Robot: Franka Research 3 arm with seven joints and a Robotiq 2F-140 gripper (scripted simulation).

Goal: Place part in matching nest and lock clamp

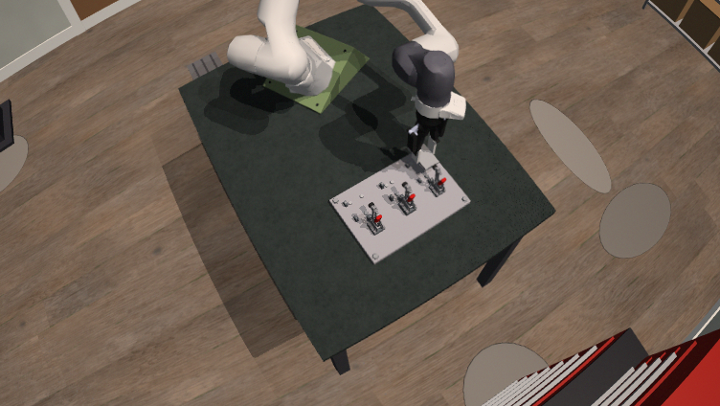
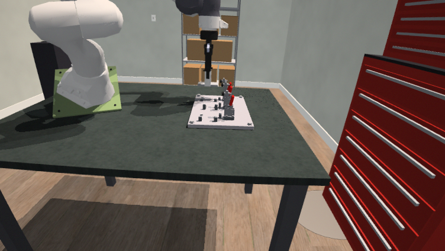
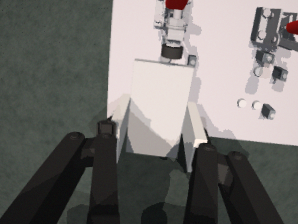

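The part is 3 cm below my hand. Also, from my hand: light grey fixture plate (6 cm ahead, 11 cm to the right, 11 cm below); then clamp (9 cm ahead, 6 cm below).
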